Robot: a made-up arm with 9 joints. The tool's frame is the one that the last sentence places.
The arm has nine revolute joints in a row. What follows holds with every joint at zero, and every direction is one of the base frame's.
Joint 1 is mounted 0.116 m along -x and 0.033 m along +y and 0.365 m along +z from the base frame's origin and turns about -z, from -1.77 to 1.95 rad.
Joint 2 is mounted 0.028 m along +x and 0.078 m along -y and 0.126 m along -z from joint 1 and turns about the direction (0.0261, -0.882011, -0.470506), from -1.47 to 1.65 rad.
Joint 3 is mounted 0.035 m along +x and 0.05 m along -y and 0.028 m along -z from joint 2 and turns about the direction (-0.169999, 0.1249, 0.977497), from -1.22 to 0.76 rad.
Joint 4 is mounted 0.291 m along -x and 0.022 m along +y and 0.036 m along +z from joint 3 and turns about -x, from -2.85 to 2.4 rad.
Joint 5 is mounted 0.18 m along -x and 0.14 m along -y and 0.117 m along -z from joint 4 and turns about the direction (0.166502, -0.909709, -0.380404), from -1.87 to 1.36 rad.
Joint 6 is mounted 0.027 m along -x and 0.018 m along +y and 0.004 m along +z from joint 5 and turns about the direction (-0.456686, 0.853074, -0.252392), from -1.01 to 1.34 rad.
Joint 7 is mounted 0.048 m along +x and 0.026 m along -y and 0.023 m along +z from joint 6 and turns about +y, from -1.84 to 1.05 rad.
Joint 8 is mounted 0.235 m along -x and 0.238 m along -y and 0.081 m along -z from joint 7 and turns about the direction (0.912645, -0.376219, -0.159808), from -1.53 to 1.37 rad.
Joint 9 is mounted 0.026 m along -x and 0.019 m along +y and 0.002 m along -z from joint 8 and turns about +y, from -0.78 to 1.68 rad.
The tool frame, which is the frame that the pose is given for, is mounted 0.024 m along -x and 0.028 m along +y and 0.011 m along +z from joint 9; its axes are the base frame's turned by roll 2.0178, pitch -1.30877 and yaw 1.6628 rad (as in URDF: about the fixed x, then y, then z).
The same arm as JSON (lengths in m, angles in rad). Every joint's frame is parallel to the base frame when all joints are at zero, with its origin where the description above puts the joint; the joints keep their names.
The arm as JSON. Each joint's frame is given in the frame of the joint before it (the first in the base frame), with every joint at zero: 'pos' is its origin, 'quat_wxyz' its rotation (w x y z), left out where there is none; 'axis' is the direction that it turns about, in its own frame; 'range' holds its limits. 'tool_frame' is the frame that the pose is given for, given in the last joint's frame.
{"length_unit": "m", "angle_unit": "rad", "joints": [
  {"joint": "joint 1", "pos": [-0.116, 0.033, 0.365], "axis": [0.0, 0.0, -1.0], "range": [-1.77, 1.95]},
  {"joint": "joint 2", "pos": [0.028, -0.078, -0.126], "axis": [0.0261, -0.882011, -0.470506], "range": [-1.47, 1.65]},
  {"joint": "joint 3", "pos": [0.035, -0.05, -0.028], "axis": [-0.169999, 0.1249, 0.977497], "range": [-1.22, 0.76]},
  {"joint": "joint 4", "pos": [-0.291, 0.022, 0.036], "axis": [-1.0, 0.0, 0.0], "range": [-2.85, 2.4]},
  {"joint": "joint 5", "pos": [-0.18, -0.14, -0.117], "axis": [0.166502, -0.909709, -0.380404], "range": [-1.87, 1.36]},
  {"joint": "joint 6", "pos": [-0.027, 0.018, 0.004], "axis": [-0.456686, 0.853074, -0.252392], "range": [-1.01, 1.34]},
  {"joint": "joint 7", "pos": [0.048, -0.026, 0.023], "axis": [0.0, 1.0, 0.0], "range": [-1.84, 1.05]},
  {"joint": "joint 8", "pos": [-0.235, -0.238, -0.081], "axis": [0.912645, -0.376219, -0.159808], "range": [-1.53, 1.37]},
  {"joint": "joint 9", "pos": [-0.026, 0.019, -0.002], "axis": [0.0, 1.0, 0.0], "range": [-0.78, 1.68]}
], "tool_frame": {"pos": [-0.024, 0.028, 0.011], "quat_wxyz": [0.095732, -0.692052, -0.27758, -0.659431]}}

